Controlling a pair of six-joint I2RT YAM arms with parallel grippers.
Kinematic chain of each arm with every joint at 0, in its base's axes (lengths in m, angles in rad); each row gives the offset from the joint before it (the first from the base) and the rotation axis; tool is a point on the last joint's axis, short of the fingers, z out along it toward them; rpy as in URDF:
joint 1: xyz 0 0 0.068 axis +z
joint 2: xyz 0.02 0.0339 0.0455 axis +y
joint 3: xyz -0.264 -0.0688 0 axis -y
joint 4: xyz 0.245 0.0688 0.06 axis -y
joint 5: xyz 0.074 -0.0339 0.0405 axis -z
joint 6: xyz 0.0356 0 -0.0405 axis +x
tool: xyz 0 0 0 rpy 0 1.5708 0
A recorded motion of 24 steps. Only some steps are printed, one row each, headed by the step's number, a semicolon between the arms.
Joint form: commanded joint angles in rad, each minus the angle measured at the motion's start. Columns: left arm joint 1, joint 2, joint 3, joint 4, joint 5, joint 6; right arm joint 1, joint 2, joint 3, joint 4, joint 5, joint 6.
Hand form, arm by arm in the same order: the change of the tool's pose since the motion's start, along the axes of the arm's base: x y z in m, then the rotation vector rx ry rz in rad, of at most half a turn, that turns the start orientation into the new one. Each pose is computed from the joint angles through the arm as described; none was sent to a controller.
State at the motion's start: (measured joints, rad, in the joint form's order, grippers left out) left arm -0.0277 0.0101 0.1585 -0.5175 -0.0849 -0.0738; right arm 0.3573 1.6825 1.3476 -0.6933 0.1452 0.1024
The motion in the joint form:
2: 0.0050 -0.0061 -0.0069 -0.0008 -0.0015 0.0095; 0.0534 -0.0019 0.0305 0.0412 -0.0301 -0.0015
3: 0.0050 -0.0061 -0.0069 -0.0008 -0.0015 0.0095; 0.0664 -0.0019 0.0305 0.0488 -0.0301 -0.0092
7: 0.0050 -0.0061 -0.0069 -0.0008 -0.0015 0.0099; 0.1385 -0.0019 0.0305 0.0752 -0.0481 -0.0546
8: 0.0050 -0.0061 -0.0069 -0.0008 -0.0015 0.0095; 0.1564 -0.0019 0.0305 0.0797 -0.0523 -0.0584
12: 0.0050 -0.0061 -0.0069 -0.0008 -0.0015 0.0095; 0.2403 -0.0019 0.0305 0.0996 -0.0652 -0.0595
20: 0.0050 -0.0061 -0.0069 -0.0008 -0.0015 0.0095; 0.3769 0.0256 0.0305 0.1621 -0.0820 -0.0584
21: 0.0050 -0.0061 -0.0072 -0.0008 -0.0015 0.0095; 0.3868 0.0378 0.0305 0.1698 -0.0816 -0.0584
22: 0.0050 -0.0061 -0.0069 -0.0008 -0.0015 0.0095; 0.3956 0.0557 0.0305 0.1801 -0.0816 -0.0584
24: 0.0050 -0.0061 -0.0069 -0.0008 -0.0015 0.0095; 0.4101 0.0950 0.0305 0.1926 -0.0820 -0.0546
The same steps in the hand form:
2: 0.0000 0.0005 -0.0020 0.0094 0.0022 0.0030; -0.0009 0.0215 0.0125 0.0501 -0.0589 0.0711
3: 0.0000 0.0005 -0.0020 0.0094 0.0022 0.0030; -0.0022 0.0261 0.0130 0.0491 -0.0663 0.0906
7: 0.0000 0.0005 -0.0020 0.0098 0.0022 0.0028; -0.0118 0.0515 0.0146 0.0504 -0.0882 0.2103
8: 0.0000 0.0005 -0.0020 0.0094 0.0022 0.0030; -0.0147 0.0576 0.0149 0.0540 -0.0910 0.2337
12: 0.0000 0.0005 -0.0020 0.0094 0.0022 0.0030; -0.0295 0.0853 0.0162 0.0753 -0.1026 0.3258
20: 0.0000 0.0005 -0.0020 0.0094 0.0022 0.0030; -0.0535 0.1321 0.0108 0.1122 -0.1217 0.4713
21: 0.0000 0.0005 -0.0021 0.0094 0.0025 0.0030; -0.0542 0.1365 0.0070 0.1103 -0.1174 0.4809
22: 0.0000 0.0005 -0.0020 0.0094 0.0022 0.0030; -0.0539 0.1414 0.0012 0.1071 -0.1102 0.4896
24: 0.0000 0.0005 -0.0020 0.0094 0.0022 0.0030; -0.0530 0.1500 -0.0124 0.0970 -0.0849 0.5010

